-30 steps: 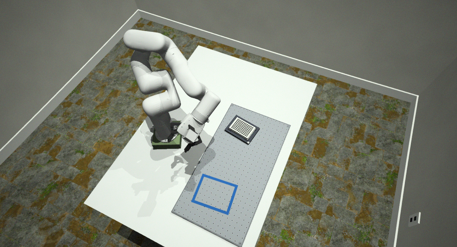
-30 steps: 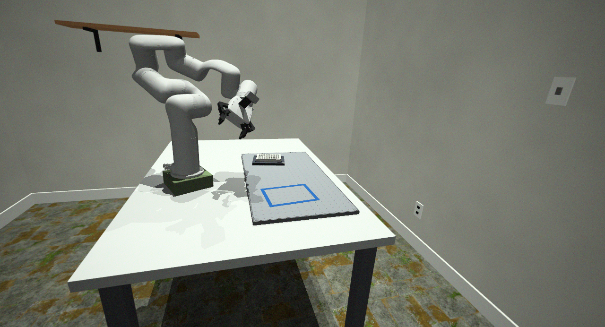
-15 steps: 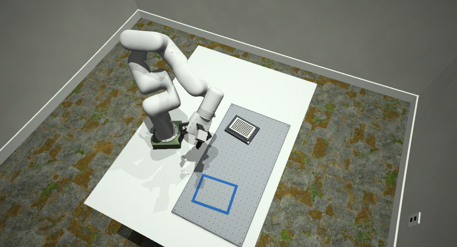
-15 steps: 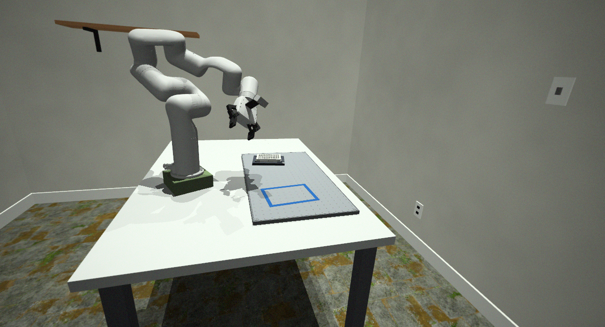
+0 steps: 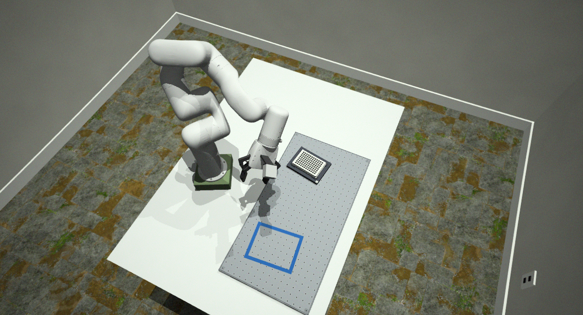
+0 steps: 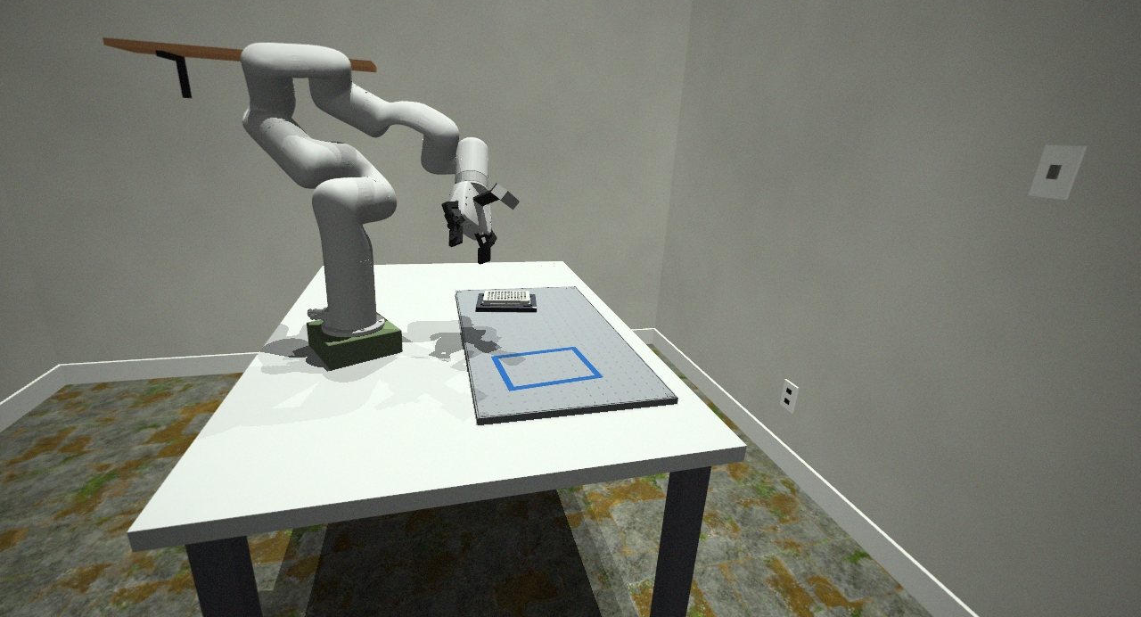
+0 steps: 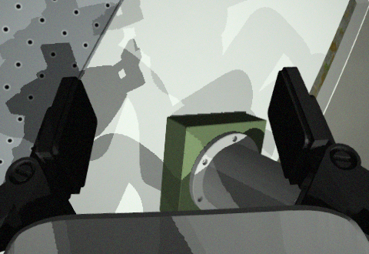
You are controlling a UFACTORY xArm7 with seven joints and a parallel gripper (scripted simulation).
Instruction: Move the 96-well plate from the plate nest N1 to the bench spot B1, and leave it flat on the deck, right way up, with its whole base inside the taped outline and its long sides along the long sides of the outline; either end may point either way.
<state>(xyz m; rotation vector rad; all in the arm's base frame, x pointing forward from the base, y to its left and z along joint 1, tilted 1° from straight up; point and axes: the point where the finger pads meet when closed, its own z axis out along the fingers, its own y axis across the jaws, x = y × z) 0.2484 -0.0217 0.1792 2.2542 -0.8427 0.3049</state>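
Right now the white 96-well plate is 25 cm to the left of my hand, 20 cm below it and 10 cm ahead of it. Also, from my hand: dark plate nest 25 cm to the left, 21 cm below, 10 cm ahead.
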